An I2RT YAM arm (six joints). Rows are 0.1 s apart.
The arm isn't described. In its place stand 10 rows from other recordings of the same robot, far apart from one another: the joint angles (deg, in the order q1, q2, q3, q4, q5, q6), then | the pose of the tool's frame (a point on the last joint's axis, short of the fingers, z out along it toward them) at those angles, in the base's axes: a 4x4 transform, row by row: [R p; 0 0 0 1], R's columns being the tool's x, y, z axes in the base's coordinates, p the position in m.
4.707, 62.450, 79.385, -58.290, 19.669, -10.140 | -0.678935, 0.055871, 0.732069, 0.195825; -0.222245, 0.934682, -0.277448, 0.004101; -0.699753, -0.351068, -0.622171, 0.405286; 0, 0, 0, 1
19.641, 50.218, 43.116, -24.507, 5.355, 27.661 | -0.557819, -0.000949, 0.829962, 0.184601; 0.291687, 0.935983, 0.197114, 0.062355; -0.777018, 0.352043, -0.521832, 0.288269; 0, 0, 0, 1
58.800, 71.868, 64.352, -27.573, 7.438, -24.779 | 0.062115, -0.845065, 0.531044, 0.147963; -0.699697, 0.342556, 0.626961, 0.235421; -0.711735, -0.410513, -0.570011, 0.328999; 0, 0, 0, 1
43.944, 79.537, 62.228, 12.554, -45.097, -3.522 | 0.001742, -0.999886, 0.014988, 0.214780; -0.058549, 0.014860, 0.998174, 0.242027; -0.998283, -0.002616, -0.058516, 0.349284; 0, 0, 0, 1
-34.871, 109.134, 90.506, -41.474, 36.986, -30.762 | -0.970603, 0.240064, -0.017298, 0.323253; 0.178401, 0.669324, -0.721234, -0.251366; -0.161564, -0.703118, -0.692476, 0.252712; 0, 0, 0, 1
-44.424, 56.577, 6.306, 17.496, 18.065, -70.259 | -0.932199, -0.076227, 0.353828, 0.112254; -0.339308, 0.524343, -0.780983, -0.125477; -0.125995, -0.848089, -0.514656, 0.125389; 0, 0, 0, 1
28.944, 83.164, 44.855, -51.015, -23.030, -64.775 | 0.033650, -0.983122, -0.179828, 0.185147; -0.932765, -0.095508, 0.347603, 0.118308; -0.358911, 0.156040, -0.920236, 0.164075; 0, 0, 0, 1
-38.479, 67.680, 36.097, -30.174, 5.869, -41.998 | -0.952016, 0.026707, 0.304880, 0.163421; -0.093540, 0.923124, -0.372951, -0.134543; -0.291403, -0.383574, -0.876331, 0.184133; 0, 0, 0, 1
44.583, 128.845, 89.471, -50.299, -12.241, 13.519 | -0.853051, -0.501319, -0.144856, 0.289324; -0.519968, 0.840019, 0.154926, 0.295741; 0.044015, 0.207480, -0.977249, 0.101286; 0, 0, 0, 1
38.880, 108.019, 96.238, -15.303, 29.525, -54.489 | -0.039313, -0.407364, 0.912420, 0.359153; -0.941567, 0.320800, 0.102657, 0.267057; -0.334523, -0.855069, -0.396172, 0.325472; 0, 0, 0, 1
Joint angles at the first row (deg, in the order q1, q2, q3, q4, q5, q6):
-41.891 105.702 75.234 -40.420 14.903 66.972
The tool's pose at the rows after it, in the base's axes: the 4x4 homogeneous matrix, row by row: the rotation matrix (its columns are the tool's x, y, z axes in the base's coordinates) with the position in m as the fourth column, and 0 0 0 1 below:
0.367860, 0.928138, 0.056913, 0.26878; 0.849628, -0.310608, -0.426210, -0.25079; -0.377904, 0.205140, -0.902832, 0.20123; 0, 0, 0, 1
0.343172, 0.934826, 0.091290, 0.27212; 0.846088, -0.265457, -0.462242, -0.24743; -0.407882, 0.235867, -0.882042, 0.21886; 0, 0, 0, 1
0.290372, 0.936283, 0.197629, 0.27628; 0.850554, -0.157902, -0.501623, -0.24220; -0.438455, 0.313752, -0.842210, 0.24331; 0, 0, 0, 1
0.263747, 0.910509, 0.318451, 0.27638; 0.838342, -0.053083, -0.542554, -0.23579; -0.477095, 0.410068, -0.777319, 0.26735; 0, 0, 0, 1
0.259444, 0.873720, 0.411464, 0.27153; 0.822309, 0.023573, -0.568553, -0.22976; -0.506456, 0.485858, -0.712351, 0.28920; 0, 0, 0, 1
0.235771, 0.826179, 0.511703, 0.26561; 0.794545, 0.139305, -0.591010, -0.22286; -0.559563, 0.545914, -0.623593, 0.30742; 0, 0, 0, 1
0.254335, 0.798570, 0.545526, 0.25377; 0.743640, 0.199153, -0.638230, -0.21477; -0.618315, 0.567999, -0.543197, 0.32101; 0, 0, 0, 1
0.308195, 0.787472, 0.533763, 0.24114; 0.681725, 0.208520, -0.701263, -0.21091; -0.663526, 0.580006, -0.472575, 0.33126; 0, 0, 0, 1
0.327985, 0.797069, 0.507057, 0.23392; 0.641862, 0.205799, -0.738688, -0.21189; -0.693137, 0.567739, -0.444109, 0.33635; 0, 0, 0, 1
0.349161, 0.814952, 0.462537, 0.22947; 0.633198, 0.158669, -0.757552, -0.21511; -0.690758, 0.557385, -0.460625, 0.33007; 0, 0, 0, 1
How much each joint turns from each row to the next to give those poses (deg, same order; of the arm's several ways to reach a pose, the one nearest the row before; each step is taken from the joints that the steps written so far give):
0.438 -0.923 0.671 -0.919 1.463 -0.410
0.789 -1.854 1.286 -0.145 0.560 -1.793
0.862 -3.209 0.582 2.743 -1.923 -4.433
0.562 -4.016 -0.888 4.749 -2.367 -3.575
0.038 -3.878 -0.917 3.440 -2.236 -2.214
-0.005 -4.096 -2.253 5.565 -2.671 -4.039
-0.128 -4.477 -3.018 4.225 0.774 -2.386
-0.597 -3.542 -2.368 3.335 2.749 -0.840
-0.755 -1.294 -0.539 0.902 2.020 -1.248
-0.766 0.031 -0.918 -0.408 1.892 0.952

